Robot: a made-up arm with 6 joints.
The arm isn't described. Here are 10 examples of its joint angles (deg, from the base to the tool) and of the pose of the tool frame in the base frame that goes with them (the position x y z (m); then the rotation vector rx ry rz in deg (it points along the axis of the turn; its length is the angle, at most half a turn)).
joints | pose
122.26 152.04 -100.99 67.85 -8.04 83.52 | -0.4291 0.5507 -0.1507 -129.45 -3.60 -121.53
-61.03 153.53 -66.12 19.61 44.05 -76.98 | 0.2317 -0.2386 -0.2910 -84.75 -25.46 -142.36
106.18 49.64 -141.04 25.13 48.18 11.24 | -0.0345 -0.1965 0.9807 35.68 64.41 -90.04
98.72 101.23 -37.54 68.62 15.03 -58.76 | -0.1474 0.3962 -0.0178 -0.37 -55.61 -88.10
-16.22 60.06 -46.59 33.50 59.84 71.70 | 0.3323 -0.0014 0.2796 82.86 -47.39 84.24
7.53 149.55 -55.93 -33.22 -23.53 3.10 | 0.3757 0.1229 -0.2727 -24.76 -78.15 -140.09
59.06 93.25 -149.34 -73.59 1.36 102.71 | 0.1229 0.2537 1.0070 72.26 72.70 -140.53
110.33 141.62 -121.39 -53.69 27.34 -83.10 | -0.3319 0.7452 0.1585 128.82 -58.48 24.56
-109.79 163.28 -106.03 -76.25 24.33 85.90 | -0.2736 -0.6343 -0.2045 63.43 3.79 18.96
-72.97 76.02 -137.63 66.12 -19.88 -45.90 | 0.0058 -0.1267 1.0235 -76.76 27.09 23.27
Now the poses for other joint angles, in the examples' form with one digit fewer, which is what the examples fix.
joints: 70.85 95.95 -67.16 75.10 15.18 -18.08
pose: 0.120 0.579 0.244 -37.4 -5.8 -142.4
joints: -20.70 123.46 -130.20 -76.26 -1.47 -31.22
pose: 0.728 -0.191 0.567 -44.5 150.9 38.6
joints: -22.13 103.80 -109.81 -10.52 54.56 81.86
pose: 0.552 -0.236 0.461 36.3 -25.4 83.3
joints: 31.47 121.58 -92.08 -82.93 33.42 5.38
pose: 0.608 0.366 0.220 43.5 -143.1 -83.2
